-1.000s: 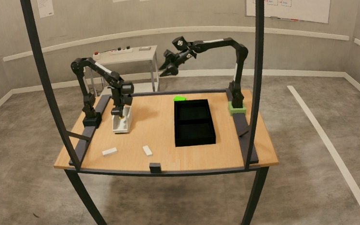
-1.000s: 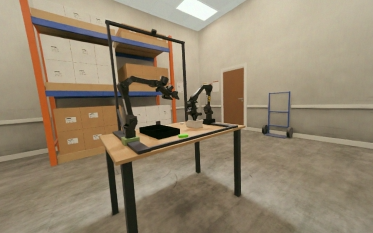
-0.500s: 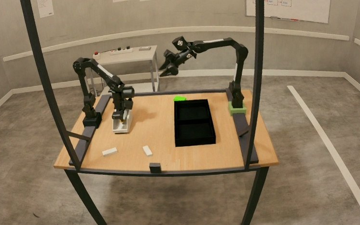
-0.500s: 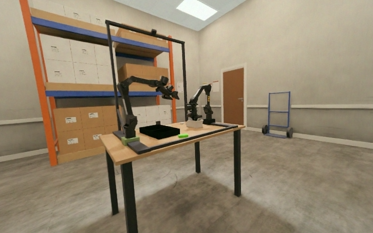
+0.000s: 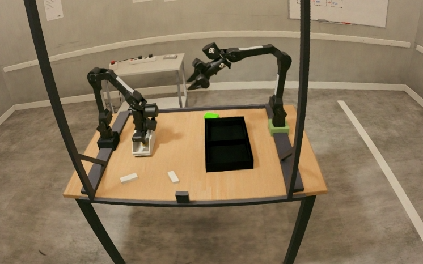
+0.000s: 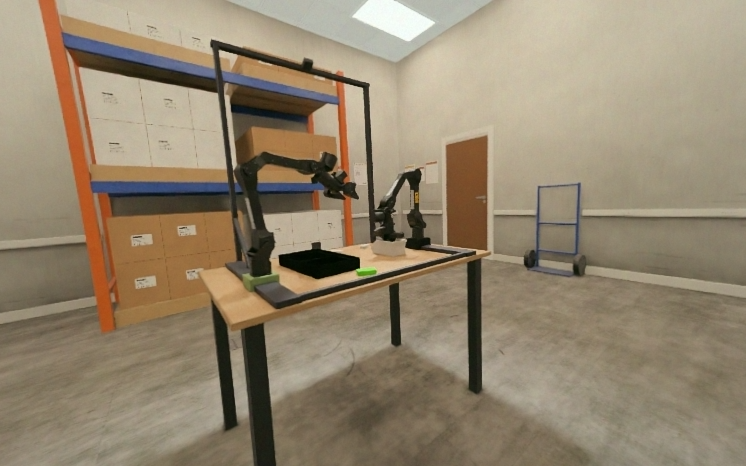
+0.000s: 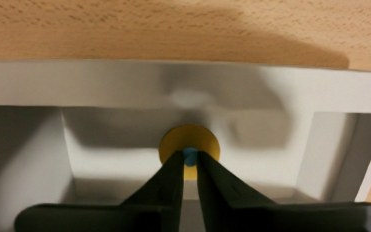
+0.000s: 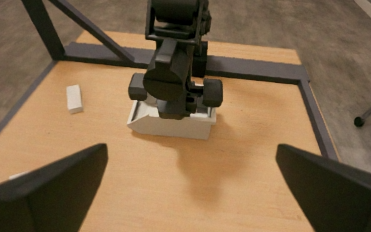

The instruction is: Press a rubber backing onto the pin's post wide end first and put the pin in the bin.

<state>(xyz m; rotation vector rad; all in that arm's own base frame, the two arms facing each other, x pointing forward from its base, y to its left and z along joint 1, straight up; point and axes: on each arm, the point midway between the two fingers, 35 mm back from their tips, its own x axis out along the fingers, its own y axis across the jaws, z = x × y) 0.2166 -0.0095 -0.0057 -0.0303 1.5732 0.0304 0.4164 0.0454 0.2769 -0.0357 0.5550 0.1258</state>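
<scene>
Right now the white bin is 1 cm below my left hand and 1 cm behind it. Also, from my left hand: round pin: 3 cm below; black tray: 42 cm to the right, 6 cm behind, 3 cm below.
</scene>
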